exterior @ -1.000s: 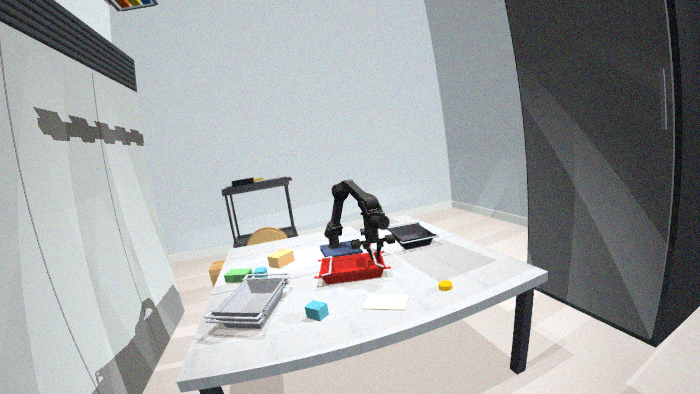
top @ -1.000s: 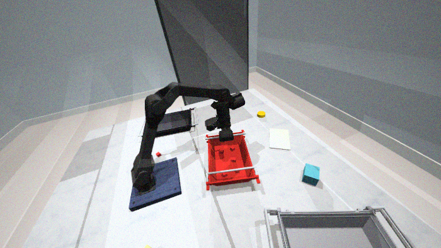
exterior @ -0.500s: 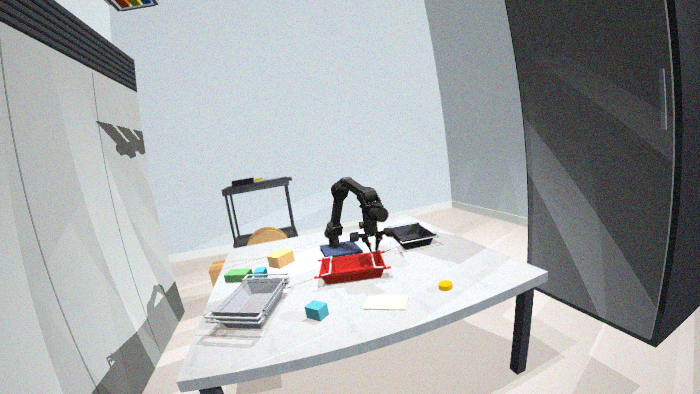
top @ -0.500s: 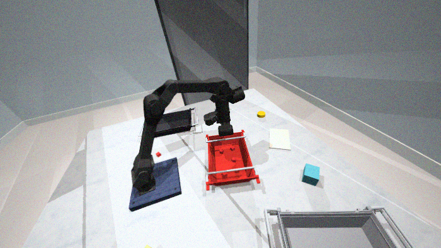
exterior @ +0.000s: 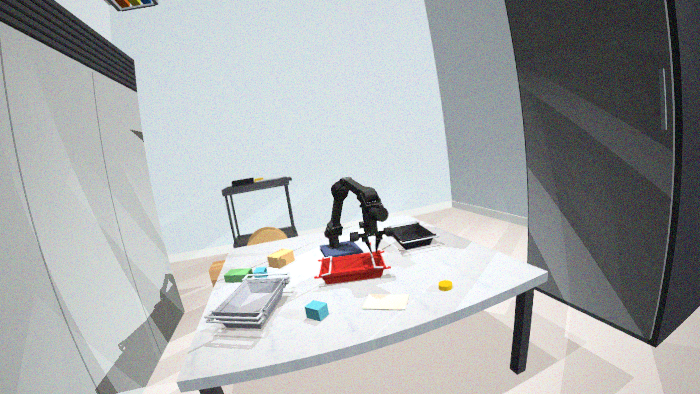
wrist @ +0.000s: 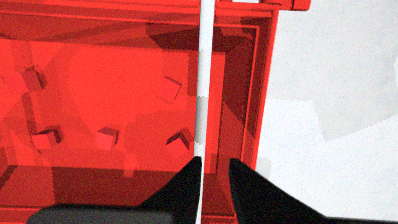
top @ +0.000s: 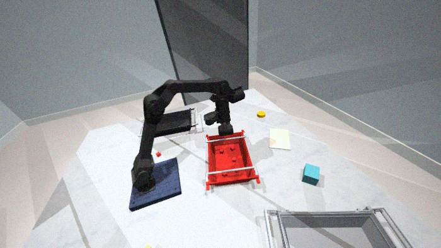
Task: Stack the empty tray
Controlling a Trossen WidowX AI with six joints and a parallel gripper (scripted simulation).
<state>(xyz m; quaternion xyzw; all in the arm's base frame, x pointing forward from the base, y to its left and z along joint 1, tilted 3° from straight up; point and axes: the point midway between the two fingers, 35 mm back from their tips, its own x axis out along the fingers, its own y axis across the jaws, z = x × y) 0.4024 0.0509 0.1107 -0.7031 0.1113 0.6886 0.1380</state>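
The black tray is 330 mm to the left of my gripper tip, 230 mm behind it and 40 mm below it. The rest, counted from my gripper tip: yellow disc: 320 mm ahead, 130 mm to the left, 80 mm below; then cream sheet: 260 mm ahead, 90 mm to the right, 90 mm below.
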